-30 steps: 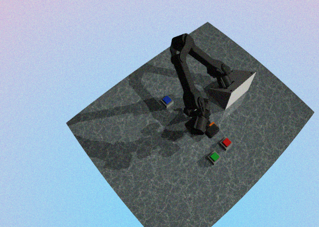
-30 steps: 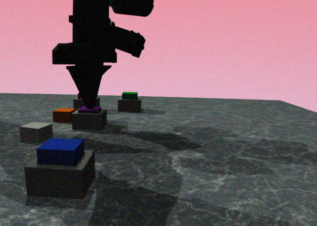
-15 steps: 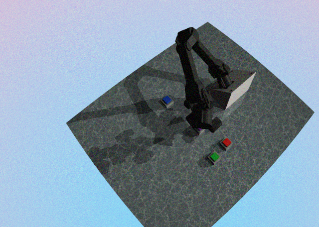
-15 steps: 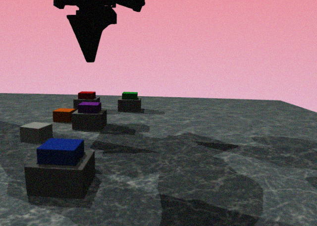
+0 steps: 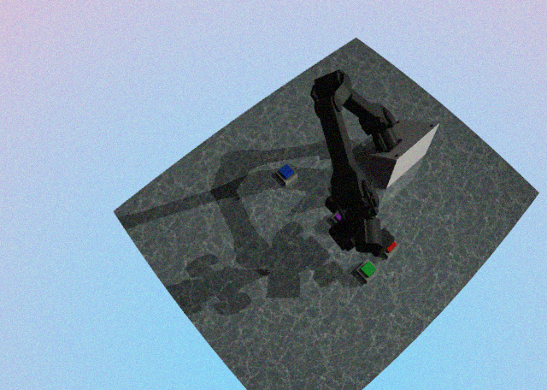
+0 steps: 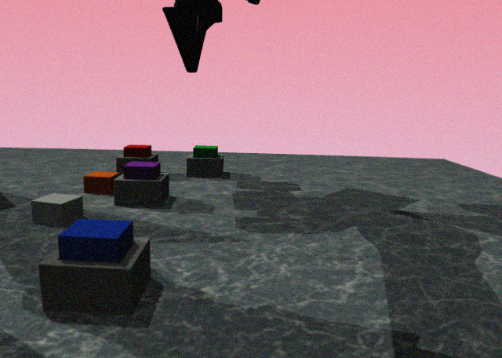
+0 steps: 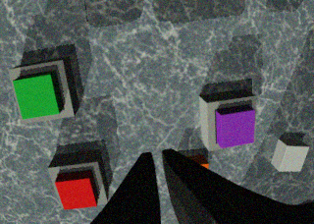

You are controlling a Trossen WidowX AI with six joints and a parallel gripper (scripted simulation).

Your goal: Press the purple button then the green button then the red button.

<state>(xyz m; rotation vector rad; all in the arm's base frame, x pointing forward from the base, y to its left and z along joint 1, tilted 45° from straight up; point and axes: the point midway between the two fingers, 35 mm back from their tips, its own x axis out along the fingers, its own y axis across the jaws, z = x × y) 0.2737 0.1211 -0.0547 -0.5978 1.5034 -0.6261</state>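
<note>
Right now my gripper tip is 1 cm short of the green button, 8 cm to the right of it and 10 cm above it. From my gripper tip the other things lie so: orange block (10 cm behind, 4 cm to the right, 13 cm below); then red button (8 cm behind, 7 cm to the left, 10 cm below); then purple button (4 cm behind, 8 cm to the right, 10 cm below).
</note>
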